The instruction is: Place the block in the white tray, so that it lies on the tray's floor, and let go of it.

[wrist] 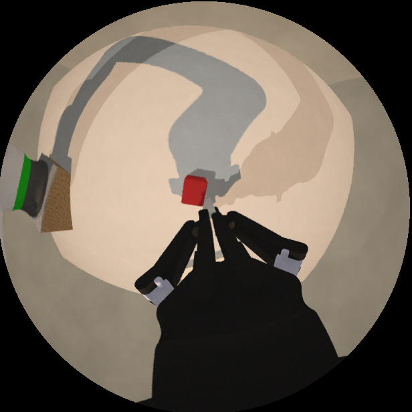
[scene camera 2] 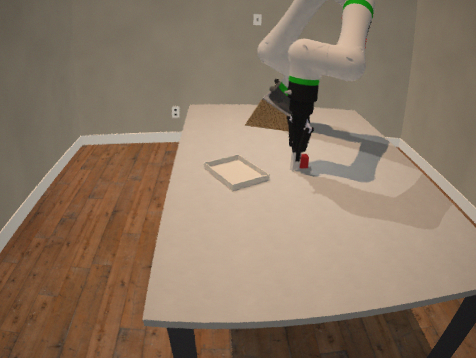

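Pixels of known places: gripper, fingertip midpoint: (scene camera 2: 294, 169); arm's base, origin of the base link: (scene camera 2: 283, 104).
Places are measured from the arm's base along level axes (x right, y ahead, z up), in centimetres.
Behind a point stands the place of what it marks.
Observation:
The red block (scene camera 2: 304, 161) {x 2.5, y 44.8, z -6.8 cm} (wrist: 194, 190) stands on the table, right beside the fingertips and outside them: to their right in the scene view, and beyond them and slightly left in the wrist view. My gripper (scene camera 2: 295, 163) {x 5.9, y 45.7, z -9.4 cm} (wrist: 207, 204) is shut with nothing between its fingers, its tips low at the table. The white tray (scene camera 2: 233, 187) {x 26.8, y 58.4, z -8.3 cm} lies on the table to the left of the gripper in the scene view. In the wrist view, the gripper body hides most of the tray.
A brown textured wedge-shaped piece (scene camera 2: 267, 116) {x 8.0, y 5.8, z -4.0 cm} (wrist: 58, 202) with the arm's base on it stands on the table (scene camera 2: 240, 260) {x 28.0, y 88.9, z -9.4 cm} behind the gripper in the scene view. The arm's shadow falls across the table to the right. The tray has low raised walls.

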